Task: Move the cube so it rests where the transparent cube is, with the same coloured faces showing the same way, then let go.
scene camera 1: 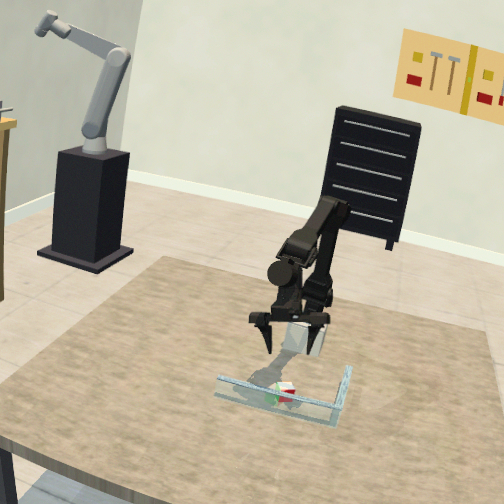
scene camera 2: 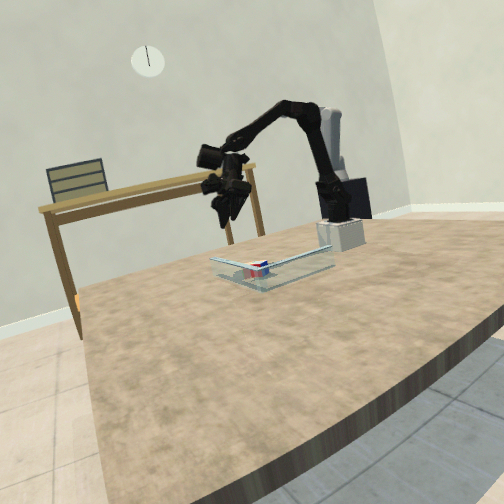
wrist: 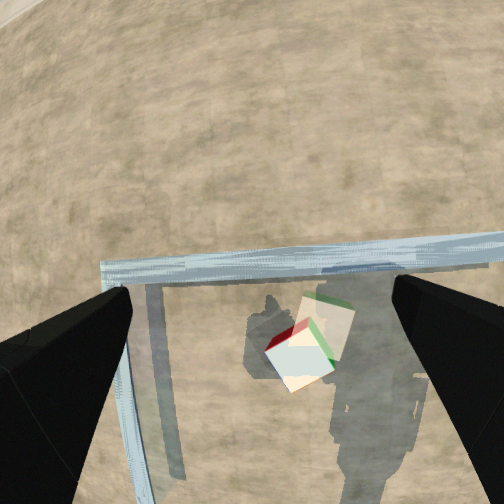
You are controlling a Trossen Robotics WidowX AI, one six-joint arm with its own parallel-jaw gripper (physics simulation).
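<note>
The small cube point(wrist: 298, 362), with white, red and green faces, rests on the table inside the low glass-walled frame point(scene camera 1: 285, 395). It also shows in scene camera 1 point(scene camera 1: 283, 393) and scene camera 2 point(scene camera 2: 259, 268). The transparent cube point(wrist: 325, 327) overlaps it, offset slightly up and right and turned a little differently. My gripper point(scene camera 1: 291, 341) hangs open and empty well above the cube; its two dark fingers sit at the left and right edges of the wrist view point(wrist: 255, 380). It also shows in scene camera 2 point(scene camera 2: 226, 205).
The glass frame has low walls along two sides point(wrist: 300, 262). The arm's white base block point(scene camera 2: 339, 234) stands at the table's far side. A wooden table point(scene camera 2: 150, 190) and a dark cabinet point(scene camera 1: 374, 175) stand beyond the table.
</note>
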